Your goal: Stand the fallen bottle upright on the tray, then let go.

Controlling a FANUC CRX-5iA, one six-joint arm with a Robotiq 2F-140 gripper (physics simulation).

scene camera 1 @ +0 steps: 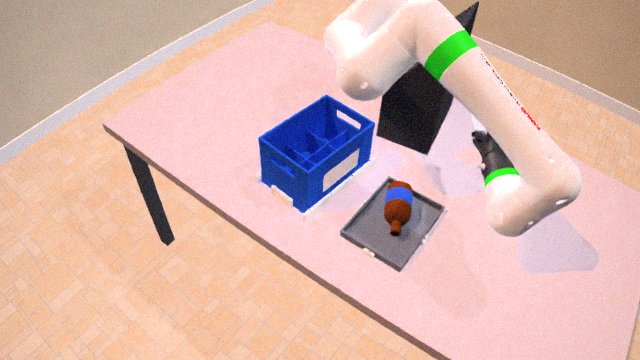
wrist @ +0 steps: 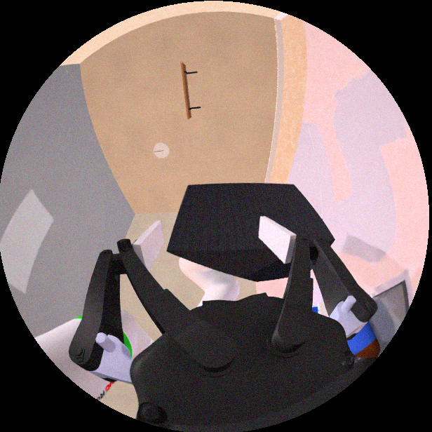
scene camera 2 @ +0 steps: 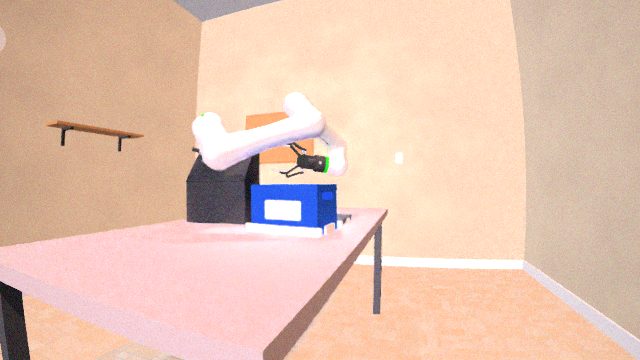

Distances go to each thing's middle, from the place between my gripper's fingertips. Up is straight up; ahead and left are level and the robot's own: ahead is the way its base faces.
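Brown bottle [scene camera 1: 398,204], my hand 280 mm above it, 60 mm to the left of it, 260 mm short of it.
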